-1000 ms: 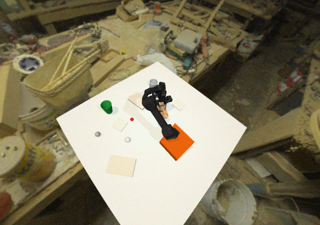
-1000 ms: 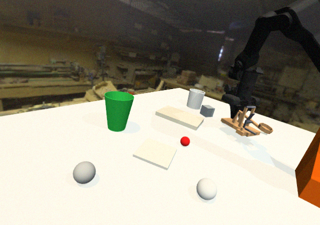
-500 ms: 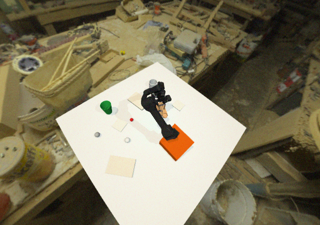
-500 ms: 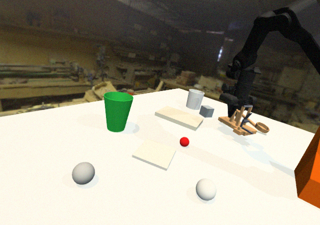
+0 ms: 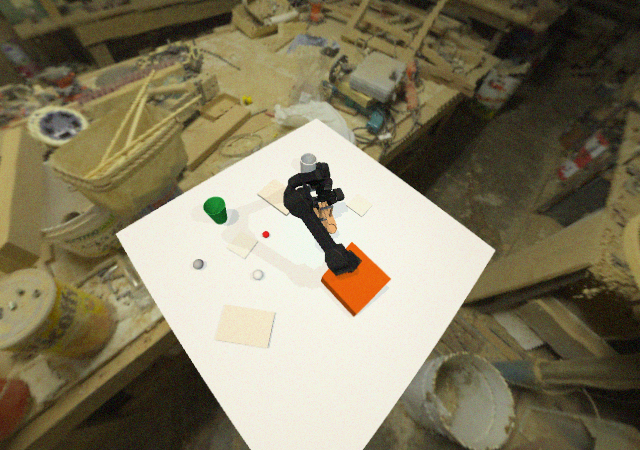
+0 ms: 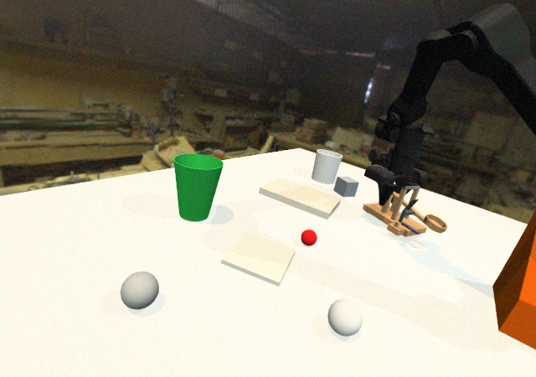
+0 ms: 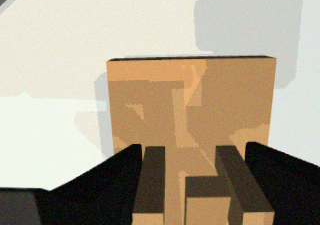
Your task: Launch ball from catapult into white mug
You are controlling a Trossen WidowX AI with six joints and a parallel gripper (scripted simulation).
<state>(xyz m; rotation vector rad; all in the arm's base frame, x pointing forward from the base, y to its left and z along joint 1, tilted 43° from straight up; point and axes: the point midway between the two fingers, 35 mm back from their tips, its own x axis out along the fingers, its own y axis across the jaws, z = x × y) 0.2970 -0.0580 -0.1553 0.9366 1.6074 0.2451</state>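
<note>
My gripper tip is 280 mm to the right of the red ball, 80 mm short of it and 30 mm above it. Also, from my gripper tip: grey cube 140 mm ahead, 80 mm to the right, 20 mm below; then white ball 430 mm to the left, 50 mm behind, 20 mm below; then white mug 250 mm ahead, 130 mm to the right, 10 mm below.
</note>
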